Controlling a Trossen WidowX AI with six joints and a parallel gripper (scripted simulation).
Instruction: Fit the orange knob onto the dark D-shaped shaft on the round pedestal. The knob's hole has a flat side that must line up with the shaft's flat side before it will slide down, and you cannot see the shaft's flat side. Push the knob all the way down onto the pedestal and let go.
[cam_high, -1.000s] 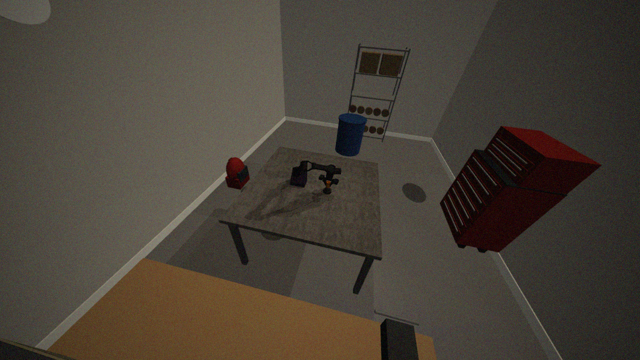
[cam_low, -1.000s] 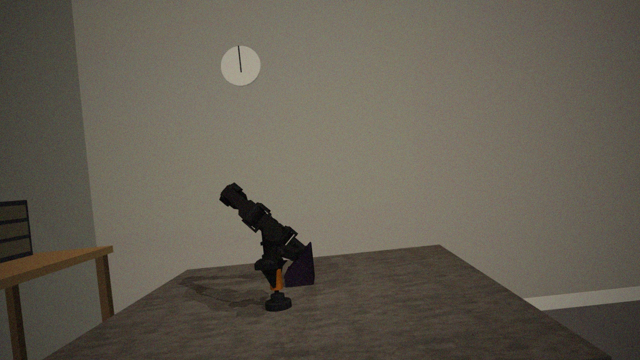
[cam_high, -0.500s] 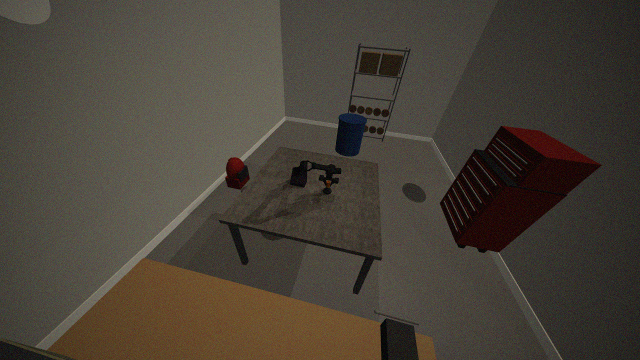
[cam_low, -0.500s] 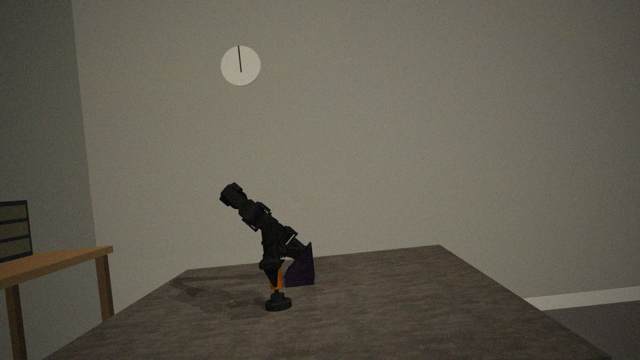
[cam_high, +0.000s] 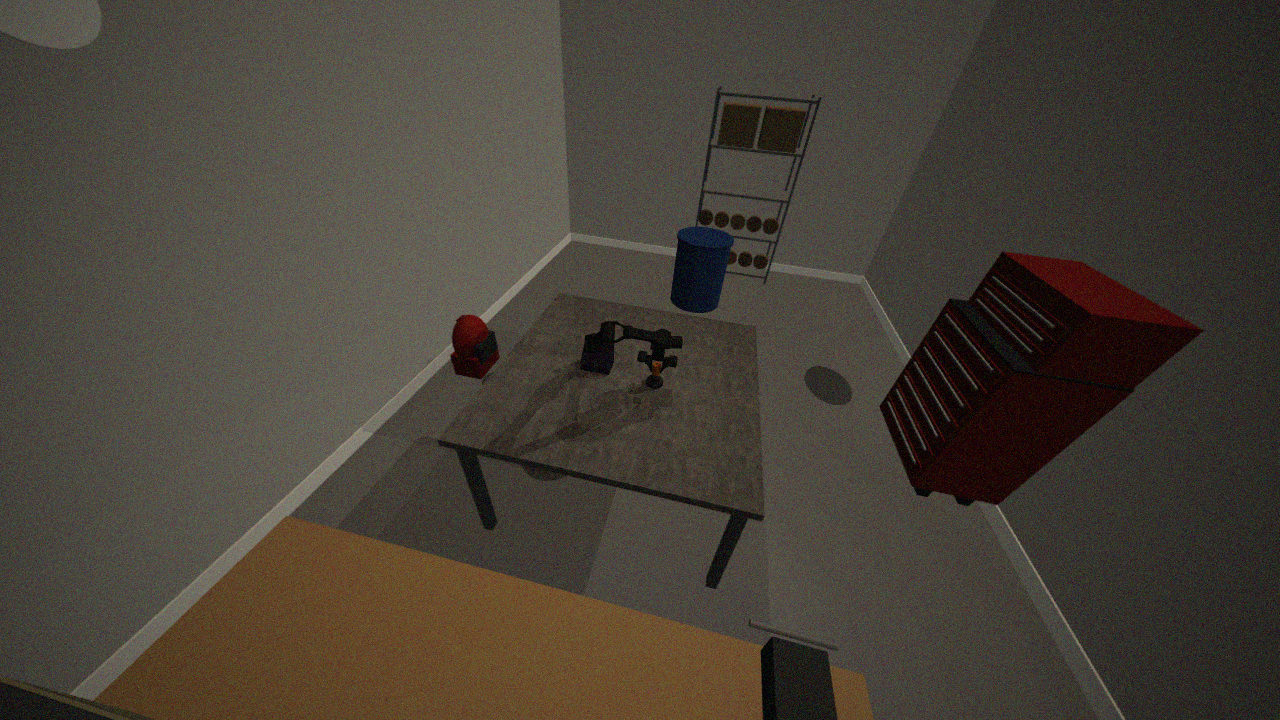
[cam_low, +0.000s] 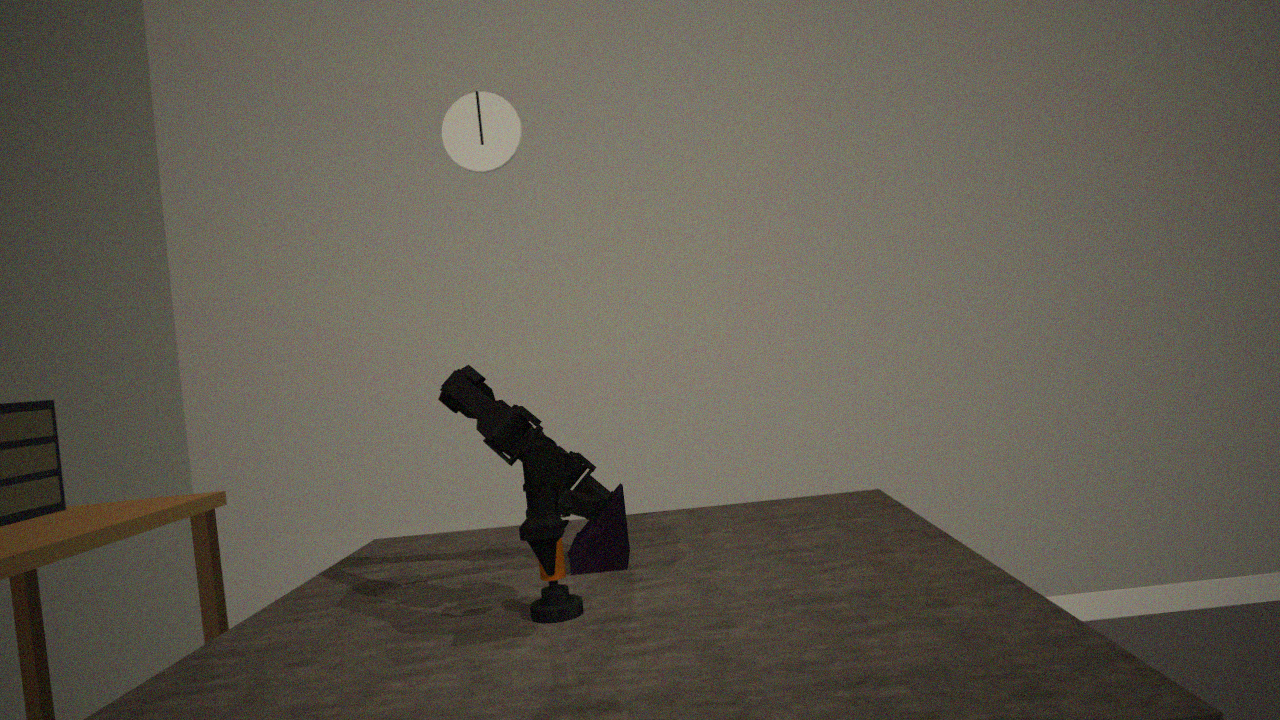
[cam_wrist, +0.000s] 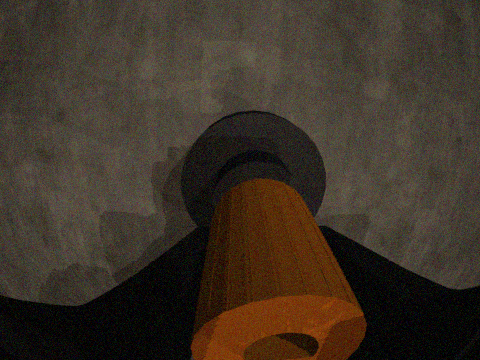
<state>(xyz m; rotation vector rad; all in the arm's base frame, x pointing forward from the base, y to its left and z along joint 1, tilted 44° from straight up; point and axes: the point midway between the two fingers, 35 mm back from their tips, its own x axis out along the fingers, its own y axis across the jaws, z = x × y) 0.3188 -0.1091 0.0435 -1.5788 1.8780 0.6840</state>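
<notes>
The orange knob lies 20 mm above my gripper tip. From my gripper tip the other things lie so: dark round pedestal 40 mm below.
</notes>
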